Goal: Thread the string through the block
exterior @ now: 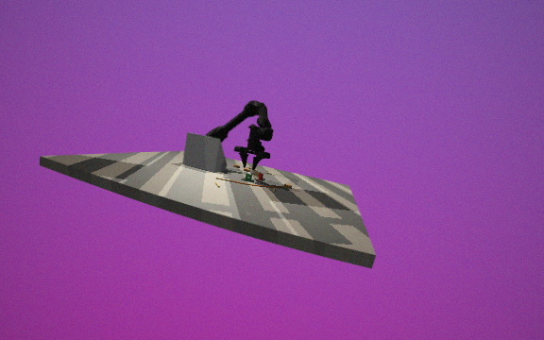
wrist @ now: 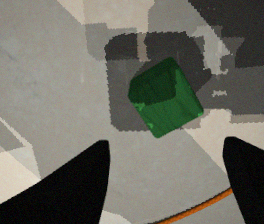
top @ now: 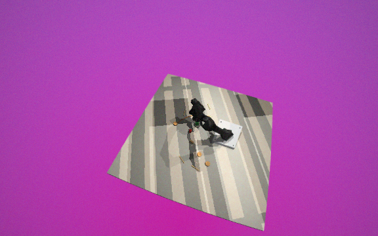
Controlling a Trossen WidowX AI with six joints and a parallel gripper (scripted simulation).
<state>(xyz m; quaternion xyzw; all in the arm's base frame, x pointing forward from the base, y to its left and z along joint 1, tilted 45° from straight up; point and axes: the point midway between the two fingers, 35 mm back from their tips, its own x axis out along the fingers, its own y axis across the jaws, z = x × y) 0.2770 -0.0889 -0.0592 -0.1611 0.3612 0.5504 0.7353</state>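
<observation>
My gripper tip is now 1 cm short of the green block, 1 cm to the right of it and 4 cm above it. From my gripper tip the other things lie so: thin wooden stick (7 cm behind, 11 cm to the right, 6 cm below); then red object (5 cm ahead, 11 cm to the left, 4 cm below); then round wooden button (21 cm ahead, 6 cm to the left, 5 cm below).
</observation>
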